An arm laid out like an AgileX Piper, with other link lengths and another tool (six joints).
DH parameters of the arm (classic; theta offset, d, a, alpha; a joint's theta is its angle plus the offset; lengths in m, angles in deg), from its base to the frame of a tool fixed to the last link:
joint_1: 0 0.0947 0 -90
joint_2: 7.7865 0 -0.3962 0
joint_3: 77.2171 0 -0.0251 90
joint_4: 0 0.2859 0 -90
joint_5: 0 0 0 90
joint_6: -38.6 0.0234 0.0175 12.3
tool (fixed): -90 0.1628 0 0
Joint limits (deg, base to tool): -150..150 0..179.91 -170..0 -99.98..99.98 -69.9..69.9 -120..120
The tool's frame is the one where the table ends.
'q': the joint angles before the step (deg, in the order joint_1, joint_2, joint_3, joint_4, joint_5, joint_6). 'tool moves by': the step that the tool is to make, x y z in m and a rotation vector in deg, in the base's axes. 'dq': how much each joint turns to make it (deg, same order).
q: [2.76, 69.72, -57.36, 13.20, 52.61, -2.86]
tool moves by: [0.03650, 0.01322, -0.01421, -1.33, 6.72, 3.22]
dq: [2.06, 8.36, -5.95, -1.03, 4.51, -0.03]
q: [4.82, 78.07, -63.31, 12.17, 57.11, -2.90]
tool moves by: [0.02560, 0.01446, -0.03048, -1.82, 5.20, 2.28]
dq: [2.58, 6.64, -1.70, -1.57, 0.30, 0.75]
